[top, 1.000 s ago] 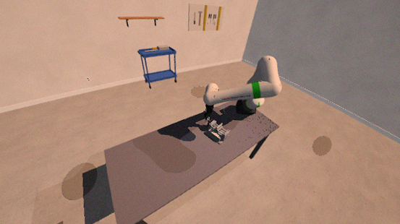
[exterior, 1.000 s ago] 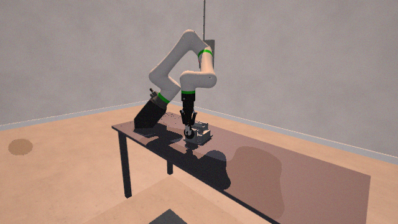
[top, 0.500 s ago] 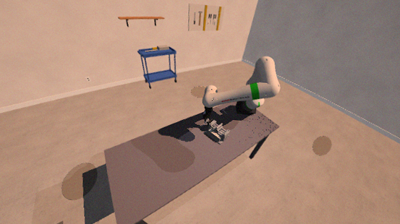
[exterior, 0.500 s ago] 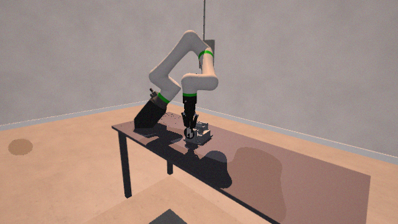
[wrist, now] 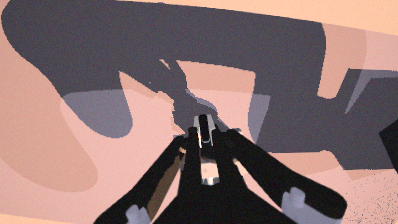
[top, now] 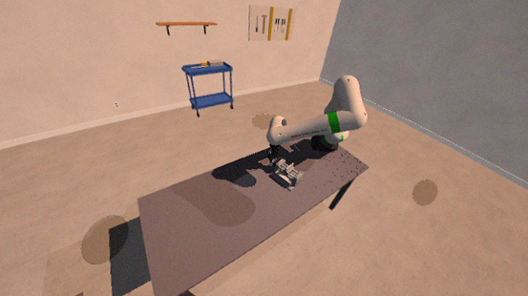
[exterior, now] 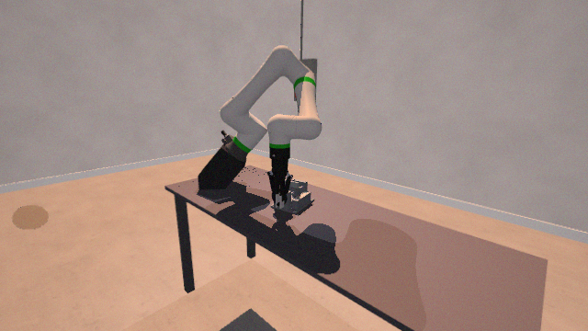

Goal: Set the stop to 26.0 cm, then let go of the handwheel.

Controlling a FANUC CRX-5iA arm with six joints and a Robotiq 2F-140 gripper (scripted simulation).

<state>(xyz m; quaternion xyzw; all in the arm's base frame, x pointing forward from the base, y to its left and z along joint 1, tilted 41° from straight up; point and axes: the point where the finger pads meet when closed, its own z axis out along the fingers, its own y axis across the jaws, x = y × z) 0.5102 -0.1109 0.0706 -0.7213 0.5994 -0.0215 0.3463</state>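
The handwheel is 10 mm behind my hand, 20 mm to the left of it and 10 mm below it. The rest, counted from my hand: grey stop fixture (60 mm behind, 130 mm to the left, 20 mm above).
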